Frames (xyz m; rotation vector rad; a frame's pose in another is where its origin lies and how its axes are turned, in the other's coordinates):
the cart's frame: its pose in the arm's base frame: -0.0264 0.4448 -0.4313 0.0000 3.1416 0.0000
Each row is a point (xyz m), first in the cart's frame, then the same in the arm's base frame.
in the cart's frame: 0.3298 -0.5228 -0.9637
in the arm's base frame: -0.3562 -0.0780 0.5324
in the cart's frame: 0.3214 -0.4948 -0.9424
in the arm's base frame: -0.3478 -0.0500 0.5111
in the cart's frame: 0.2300 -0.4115 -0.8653
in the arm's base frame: -0.2564 0.0333 0.4340
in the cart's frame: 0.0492 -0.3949 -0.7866
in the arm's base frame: -0.0756 0.0499 0.3553
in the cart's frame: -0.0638 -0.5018 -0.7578
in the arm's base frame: 0.0374 -0.0570 0.3265
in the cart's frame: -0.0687 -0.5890 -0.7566
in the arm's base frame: 0.0423 -0.1442 0.3253
